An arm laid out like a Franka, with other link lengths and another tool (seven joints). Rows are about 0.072 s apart.
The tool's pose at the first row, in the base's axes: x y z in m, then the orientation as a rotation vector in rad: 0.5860 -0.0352 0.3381 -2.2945 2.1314 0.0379
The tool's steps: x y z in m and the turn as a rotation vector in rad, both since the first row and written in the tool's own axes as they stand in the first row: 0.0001 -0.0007 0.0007 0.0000 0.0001 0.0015; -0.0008 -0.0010 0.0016 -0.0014 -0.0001 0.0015; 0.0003 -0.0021 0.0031 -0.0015 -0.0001 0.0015; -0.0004 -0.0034 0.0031 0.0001 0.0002 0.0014; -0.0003 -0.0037 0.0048 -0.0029 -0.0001 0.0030; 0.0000 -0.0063 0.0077 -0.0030 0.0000 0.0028; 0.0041 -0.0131 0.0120 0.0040 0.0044 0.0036; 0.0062 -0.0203 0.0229 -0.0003 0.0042 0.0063; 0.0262 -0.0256 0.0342 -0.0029 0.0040 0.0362
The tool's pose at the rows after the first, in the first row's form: 0.5867 -0.0352 0.3374 -2.2930 2.1332 0.0378; 0.5869 -0.0343 0.3365 -2.2936 2.1338 0.0395; 0.5881 -0.0353 0.3350 -2.2937 2.1338 0.0396; 0.5893 -0.0345 0.3350 -2.2931 2.1331 0.0376; 0.5896 -0.0345 0.3333 -2.2928 2.1362 0.0412; 0.5922 -0.0346 0.3303 -2.2932 2.1361 0.0411; 0.5992 -0.0380 0.3259 -2.2908 2.1357 0.0286; 0.6064 -0.0393 0.3149 -2.2901 2.1408 0.0335; 0.6131 -0.0586 0.3030 -2.2594 2.1762 0.0367
